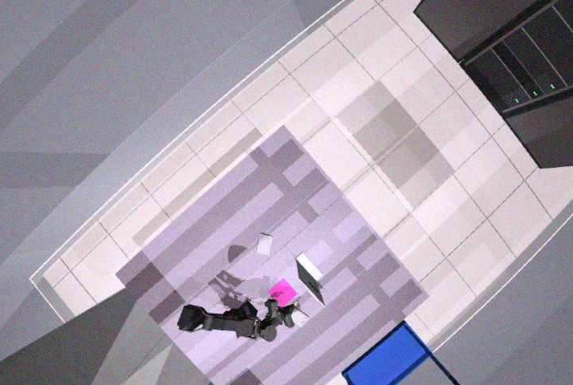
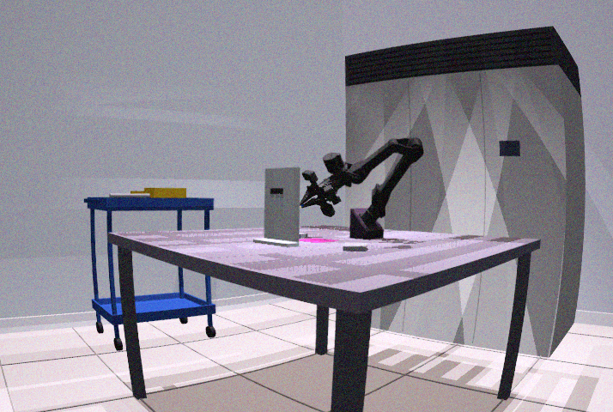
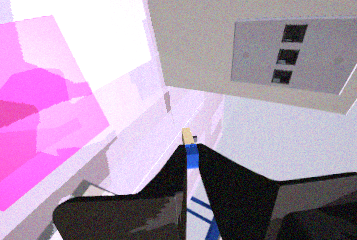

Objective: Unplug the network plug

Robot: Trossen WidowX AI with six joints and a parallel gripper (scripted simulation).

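Right now the pink marked square is 120 mm below my gripper tip, 50 mm behind it and 40 mm to the left of it. The rest, counted from my gripper tip: network plug 10 mm ahead; grey panel 150 mm ahead, 30 mm to the left, 10 mm below.
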